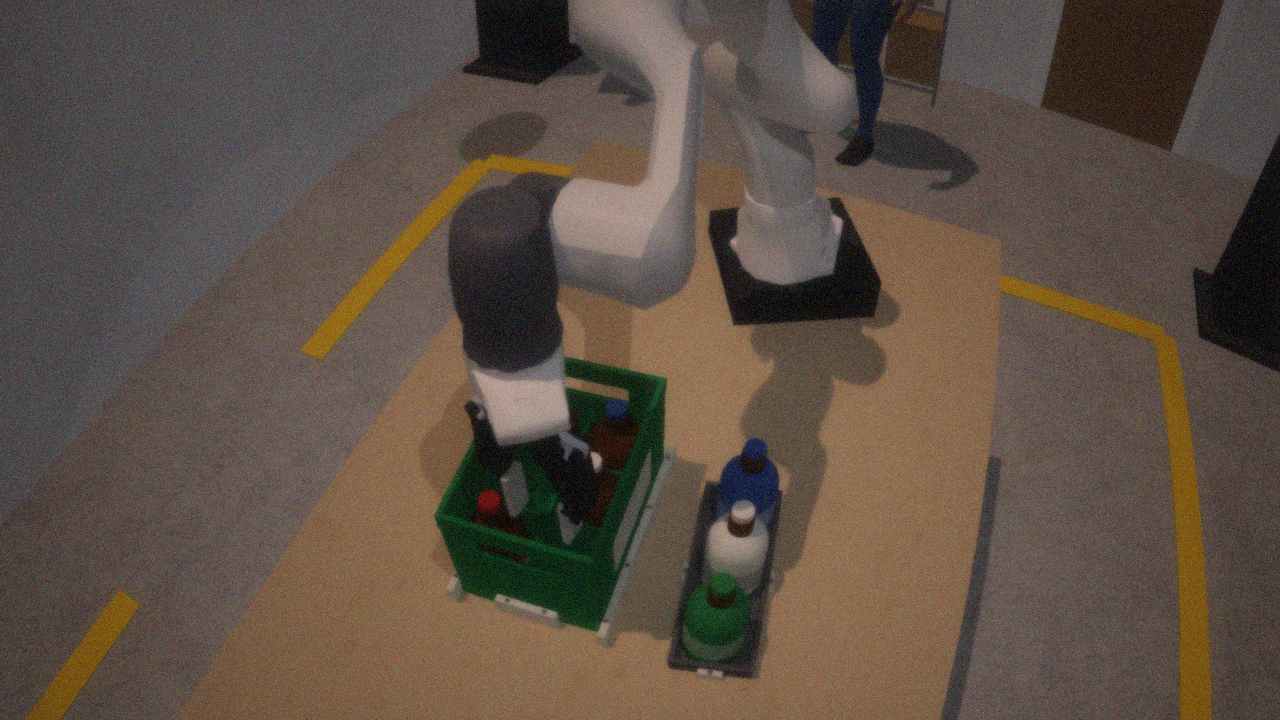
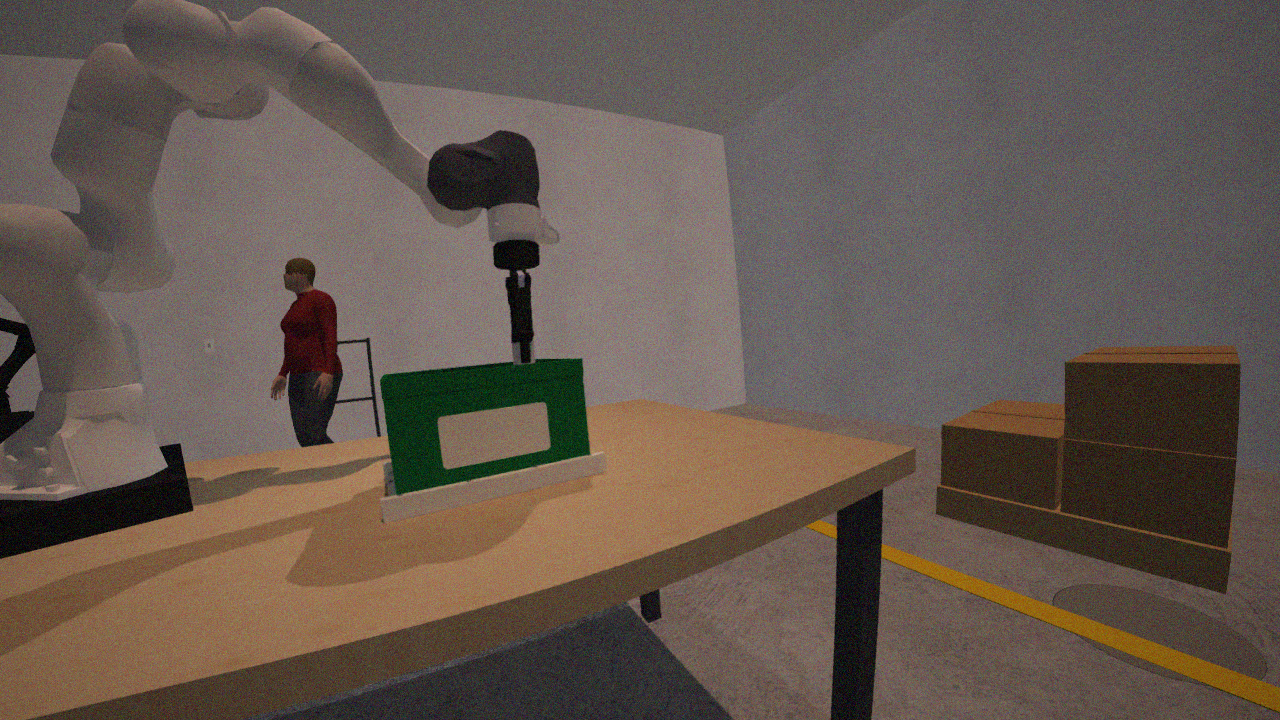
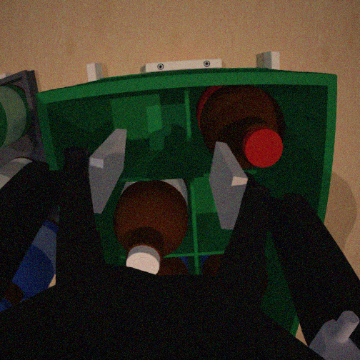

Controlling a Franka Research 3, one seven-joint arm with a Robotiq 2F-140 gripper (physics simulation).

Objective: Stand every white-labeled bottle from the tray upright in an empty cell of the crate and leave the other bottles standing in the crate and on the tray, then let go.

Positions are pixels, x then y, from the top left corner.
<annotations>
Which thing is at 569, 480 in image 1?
The gripper.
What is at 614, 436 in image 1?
A blue-capped bottle.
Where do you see a red-capped brown bottle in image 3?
250, 121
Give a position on a white-capped brown bottle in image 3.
150, 219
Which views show the white-capped brown bottle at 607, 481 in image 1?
Image 1 and image 3 only.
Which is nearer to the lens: the blue-labeled bottle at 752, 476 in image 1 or the green-labeled bottle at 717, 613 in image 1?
The green-labeled bottle.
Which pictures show the red-capped brown bottle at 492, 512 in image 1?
Image 1 and image 3 only.
</annotations>
